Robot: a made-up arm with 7 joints.
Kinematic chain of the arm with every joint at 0, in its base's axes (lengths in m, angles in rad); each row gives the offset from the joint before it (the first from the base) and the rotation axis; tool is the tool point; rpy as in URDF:
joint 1: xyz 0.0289 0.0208 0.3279 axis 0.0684 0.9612 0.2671
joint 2: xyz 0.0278 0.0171 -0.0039 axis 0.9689 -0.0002 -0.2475
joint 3: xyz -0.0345 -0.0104 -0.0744 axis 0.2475 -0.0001 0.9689
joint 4: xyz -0.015 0.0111 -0.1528 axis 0.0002 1 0
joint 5: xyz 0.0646 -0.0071 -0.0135 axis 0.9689 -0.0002 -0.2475
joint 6: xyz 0.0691 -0.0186 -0.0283 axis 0.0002 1 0
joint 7: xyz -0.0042 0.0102 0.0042 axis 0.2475 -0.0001 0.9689
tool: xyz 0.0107 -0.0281 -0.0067 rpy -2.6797 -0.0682 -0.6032
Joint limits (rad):
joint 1: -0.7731..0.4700
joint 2: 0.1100..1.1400
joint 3: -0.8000..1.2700
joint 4: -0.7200..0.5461
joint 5: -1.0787..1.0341
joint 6: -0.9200..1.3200
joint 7: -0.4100..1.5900
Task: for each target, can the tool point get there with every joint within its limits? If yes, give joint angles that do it. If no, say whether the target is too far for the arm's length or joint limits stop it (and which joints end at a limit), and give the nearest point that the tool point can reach.
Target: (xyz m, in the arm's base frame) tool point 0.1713 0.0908 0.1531
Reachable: yes | joints -0.1039 0.6460 -0.0417 -0.6174 -0.2448 0.9858 0.4364
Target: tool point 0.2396 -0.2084 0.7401
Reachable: no: too far | nearest point 0.2025 -0.0439 0.2917 | short by 0.479 m
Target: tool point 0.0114 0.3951 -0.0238
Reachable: no: too far | nearest point 0.0161 0.3041 0.0665 | short by 0.128 m
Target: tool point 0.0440 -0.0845 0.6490
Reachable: no: joint limits stop it (at a limit: joint 1, joint 2, joint 4, joint 5) | nearest point 0.1273 0.1582 0.4139 | short by 0.348 m
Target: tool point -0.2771 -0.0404 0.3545
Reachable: no: joint limits stop it (at a limit: joint 1, joint 3, joint 4, joint 7) | nearest point -0.0222 0.0043 0.1609 | short by 0.323 m
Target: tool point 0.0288 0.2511 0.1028
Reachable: yes | joints 0.3612 0.4370 0.8191 -0.0125 -0.0345 0.8458 0.6634
